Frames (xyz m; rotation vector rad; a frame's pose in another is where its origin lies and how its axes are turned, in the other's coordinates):
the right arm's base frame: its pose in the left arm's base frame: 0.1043 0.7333 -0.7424 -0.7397 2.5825 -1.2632
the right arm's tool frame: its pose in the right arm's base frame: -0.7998 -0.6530 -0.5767 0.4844 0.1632 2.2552
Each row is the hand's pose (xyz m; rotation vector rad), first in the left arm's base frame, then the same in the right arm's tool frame.
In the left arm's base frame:
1: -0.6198 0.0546 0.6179 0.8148 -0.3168 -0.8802
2: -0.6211 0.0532 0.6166 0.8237 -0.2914 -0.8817
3: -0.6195 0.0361 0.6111 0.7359 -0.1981 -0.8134
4: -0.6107 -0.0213 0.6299 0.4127 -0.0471 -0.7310
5: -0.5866 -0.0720 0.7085 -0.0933 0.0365 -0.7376
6: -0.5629 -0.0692 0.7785 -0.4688 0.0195 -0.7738
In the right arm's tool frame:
1: -1.5017 -0.9691 0.6881 -0.4197 -1.4885 0.8040
2: -1.5018 -0.9704 0.6899 -0.4207 -1.4705 0.7856
3: -1.5052 -0.9675 0.7074 -0.5685 -1.4489 0.7216
4: -1.5450 -0.9431 0.7467 -0.9090 -1.5314 0.5187
5: -1.6237 -0.8871 0.7492 -1.2681 -1.7906 0.1870
6: -1.6696 -0.8439 0.7106 -1.4654 -2.0401 -0.0585

